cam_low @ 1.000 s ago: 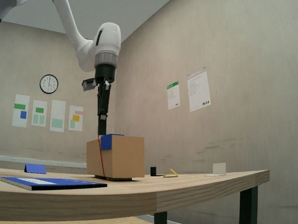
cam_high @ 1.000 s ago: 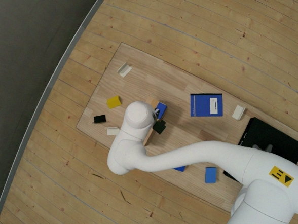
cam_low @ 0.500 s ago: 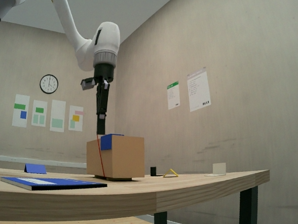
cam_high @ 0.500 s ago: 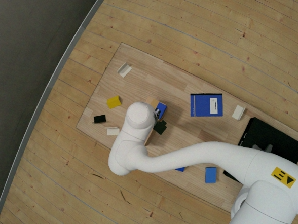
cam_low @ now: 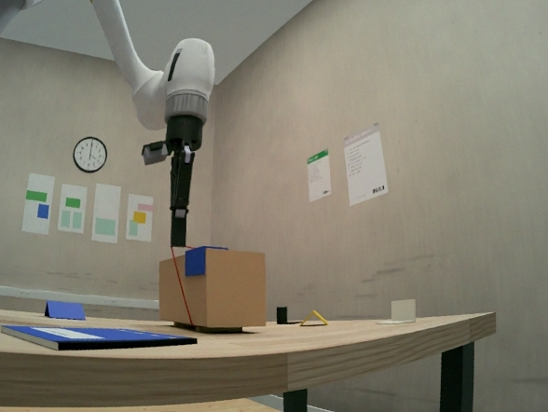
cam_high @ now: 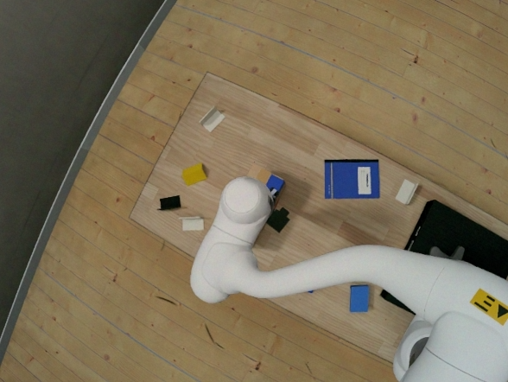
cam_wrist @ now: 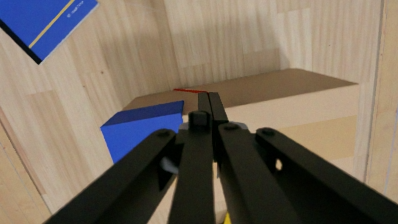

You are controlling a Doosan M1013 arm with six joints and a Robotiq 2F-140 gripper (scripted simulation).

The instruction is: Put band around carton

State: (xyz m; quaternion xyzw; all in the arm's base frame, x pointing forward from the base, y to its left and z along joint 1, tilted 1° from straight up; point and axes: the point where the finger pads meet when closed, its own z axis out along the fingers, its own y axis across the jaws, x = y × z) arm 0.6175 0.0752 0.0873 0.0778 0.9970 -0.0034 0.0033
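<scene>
Right now my hand is 7 cm to the left of the corner guard, 6 cm above it and 2 cm short of it. From my hand the other things lie so: blue block: 41 cm behind, 17 cm below, 11 cm to the left; brown carton: 11 cm below, 6 cm ahead, 2 cm to the left.
</scene>
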